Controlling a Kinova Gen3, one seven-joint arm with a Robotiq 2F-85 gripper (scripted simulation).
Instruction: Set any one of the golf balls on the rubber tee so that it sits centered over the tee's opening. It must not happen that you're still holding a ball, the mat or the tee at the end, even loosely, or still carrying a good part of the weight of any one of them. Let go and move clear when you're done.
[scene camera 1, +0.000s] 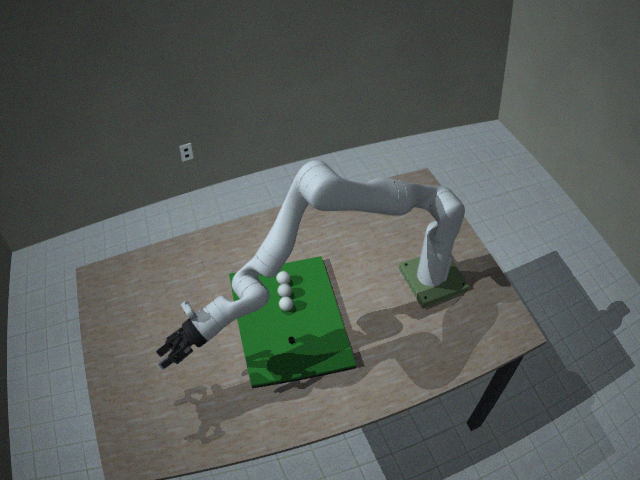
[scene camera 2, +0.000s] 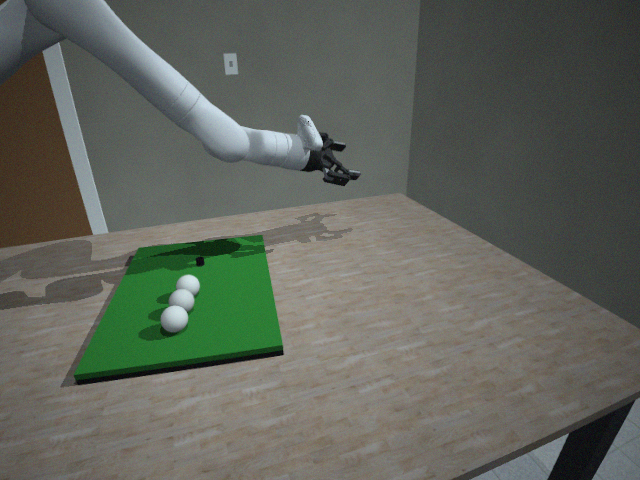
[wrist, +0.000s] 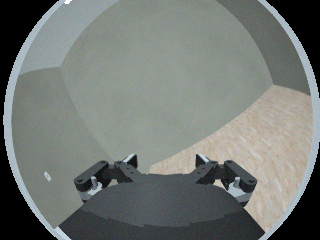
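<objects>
My gripper (scene camera 1: 159, 360) is 1.40 m from the lens, while a green mat (scene camera 1: 308, 341) is 1.58 m from the lens. So my gripper is nearer to the lens than the green mat.
</objects>
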